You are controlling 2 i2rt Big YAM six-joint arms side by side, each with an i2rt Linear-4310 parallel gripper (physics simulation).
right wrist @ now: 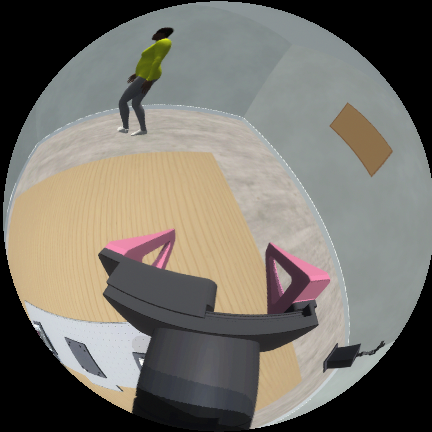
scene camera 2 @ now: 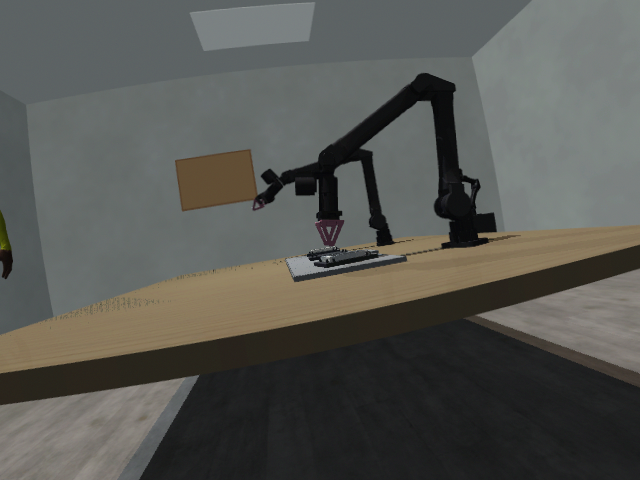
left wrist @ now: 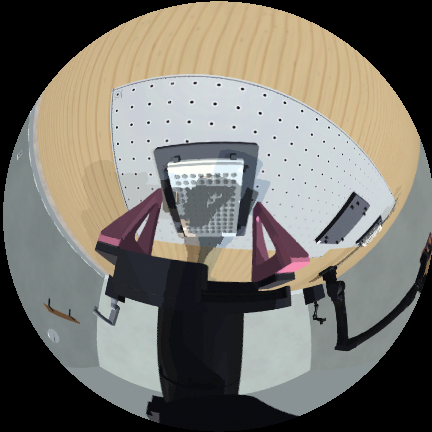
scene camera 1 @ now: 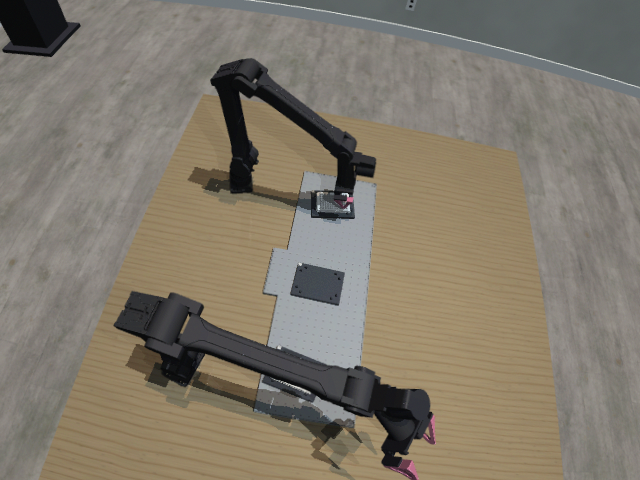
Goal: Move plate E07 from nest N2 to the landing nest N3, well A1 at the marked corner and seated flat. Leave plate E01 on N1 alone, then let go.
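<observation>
A clear well plate [scene camera 1: 325, 203] [left wrist: 210, 200] sits in a dark nest [left wrist: 200, 150] at the top end of the grey board in scene camera 1. My left gripper [scene camera 1: 342, 206] [scene camera 2: 329, 244] [left wrist: 208, 197] is open, pointing down close over this plate, one finger toward each side. An empty dark nest [scene camera 1: 317, 284] [left wrist: 345, 220] [right wrist: 86, 356] with a white mark at one corner lies mid-board. A second plate [scene camera 1: 292, 386] [left wrist: 371, 235] is in the nest at the other end, mostly hidden by the right arm in scene camera 1. Plate labels are not readable. My right gripper [scene camera 1: 424, 460] [right wrist: 220, 241] is open and empty, off the board.
The perforated grey board [scene camera 1: 330, 235] [left wrist: 215, 112] [right wrist: 107, 337] lies on the wooden table [scene camera 1: 449, 258] [scene camera 2: 232, 315]. The right forearm [scene camera 1: 268, 359] spans the board's lower end in scene camera 1. A person [right wrist: 145, 75] stands beyond the table in the right wrist view.
</observation>
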